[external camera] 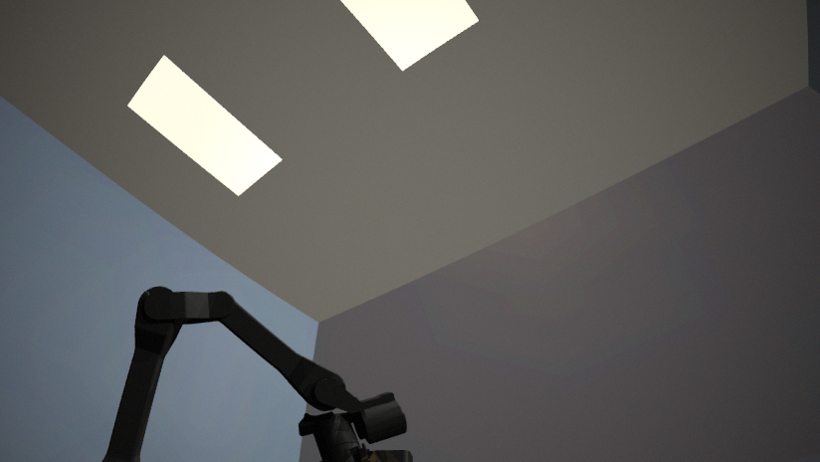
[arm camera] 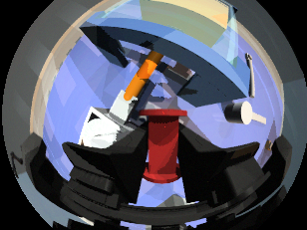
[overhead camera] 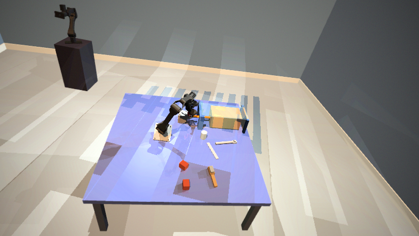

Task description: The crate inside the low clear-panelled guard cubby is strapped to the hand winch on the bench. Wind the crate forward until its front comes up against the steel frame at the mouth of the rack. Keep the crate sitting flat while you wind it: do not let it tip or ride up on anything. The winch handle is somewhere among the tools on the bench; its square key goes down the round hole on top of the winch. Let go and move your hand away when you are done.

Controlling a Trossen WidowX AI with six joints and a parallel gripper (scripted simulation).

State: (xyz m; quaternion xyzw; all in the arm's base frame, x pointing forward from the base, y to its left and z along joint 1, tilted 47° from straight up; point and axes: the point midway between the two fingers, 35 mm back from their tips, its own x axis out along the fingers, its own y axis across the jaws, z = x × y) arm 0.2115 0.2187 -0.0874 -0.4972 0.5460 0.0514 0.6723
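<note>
Now: gripper tip 4 cm past the winch handle, 3 cm above it and 1 cm to the right of it. The rest, counted from my gripper tip: red piece (1 cm to the right, 1 cm behind); then blue steel frame (8 cm to the left, 7 cm ahead, 3 cm below); then grey winch (10 cm below, 10 cm behind, 4 cm to the left).
</note>
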